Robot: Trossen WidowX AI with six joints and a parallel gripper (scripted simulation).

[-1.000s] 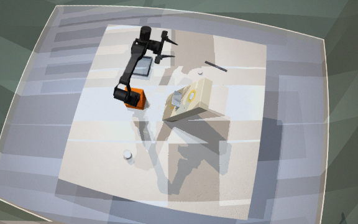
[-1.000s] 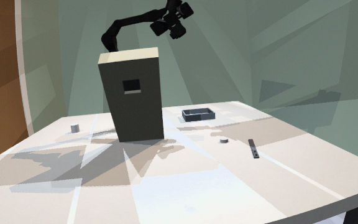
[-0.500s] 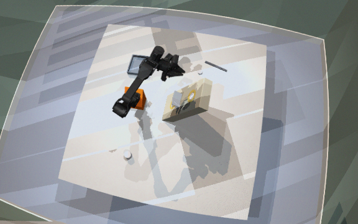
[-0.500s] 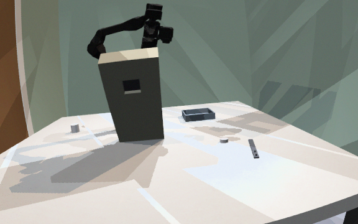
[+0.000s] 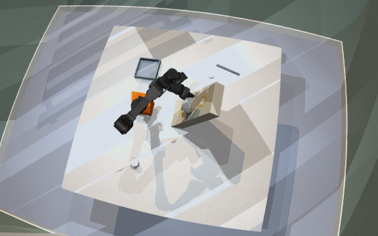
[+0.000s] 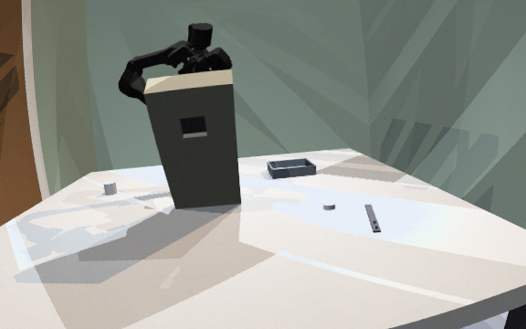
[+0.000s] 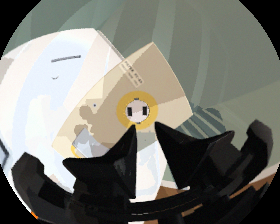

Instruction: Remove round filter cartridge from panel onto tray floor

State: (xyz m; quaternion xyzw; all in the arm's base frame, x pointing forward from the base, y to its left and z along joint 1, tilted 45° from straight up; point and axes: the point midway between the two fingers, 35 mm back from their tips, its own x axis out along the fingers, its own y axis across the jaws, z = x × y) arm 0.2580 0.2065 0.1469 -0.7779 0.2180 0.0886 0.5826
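Right now the round pale filter cartridge is 6 cm ahead of my gripper tip, 1 cm to the left of it and 5 cm below it. From my gripper tip the other things lie so: small grey cylinder 24 cm behind, 41 cm to the right, 28 cm below; then beige service panel 2 cm ahead, 13 cm below; then dark-rimmed tray 41 cm behind, 22 cm to the left, 29 cm below.
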